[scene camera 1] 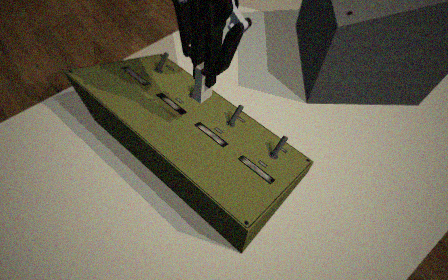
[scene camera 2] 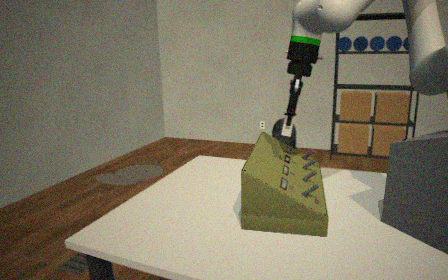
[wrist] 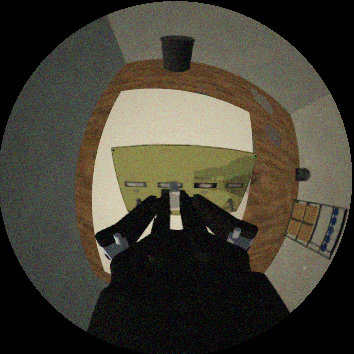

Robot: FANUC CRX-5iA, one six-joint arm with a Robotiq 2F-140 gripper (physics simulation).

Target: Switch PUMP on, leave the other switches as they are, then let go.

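Frame: origin at the arm's base, x ahead, y left, z up, level; metres.
Seen in the pictures: gripper, between the fingertips: (scene camera 1: 203,97) (scene camera 2: 285,135) (wrist: 172,187).
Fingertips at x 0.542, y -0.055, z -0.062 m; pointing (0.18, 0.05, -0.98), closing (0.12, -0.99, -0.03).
Observation:
Pixels of each thing's top centre, then the offset from my fingertips to it. Level surfaces: height alone.
- PUMP lever, centre of its top: (scene camera 1: 236,109) (scene camera 2: 310,170) 0.086 m back, 0.004 m left, 0.114 m down
- VALVE lever, centre of its top: (scene camera 1: 281,141) (scene camera 2: 311,184) 0.097 m back, 0.124 m left, 0.114 m down
- DRIVE lever, centre of its top: (scene camera 1: 161,55) 0.066 m back, 0.235 m right, 0.114 m down
- white table, height of its surface: 0.246 m down
The olive sloped panel (scene camera 1: 215,175) (scene camera 2: 272,200) (wrist: 150,165) bears a row of four grey levers; its labels are too blurred to read. The PUMP lever (scene camera 1: 235,116) (scene camera 2: 310,176), second from the near end, leans the same way as the VALVE lever (scene camera 1: 279,147) (scene camera 2: 310,191) beside it. The DRIVE lever (scene camera 1: 162,62) at the far end leans likewise. The FAN lever is mostly hidden behind my gripper in scene camera 1. My gripper (scene camera 1: 202,94) (scene camera 2: 286,131) (wrist: 172,187) is shut and empty, its tips over the panel's FAN side, apart from the PUMP lever.
The panel stands on a white table (scene camera 1: 350,210) (scene camera 2: 175,210) (wrist: 175,115). A big dark grey block (scene camera 1: 380,60) (scene camera 2: 415,185) stands beyond the panel's lever side. A shelf rack (scene camera 2: 336,100) stands by the wall, and a black bin (wrist: 177,55) stands on the floor past the table.

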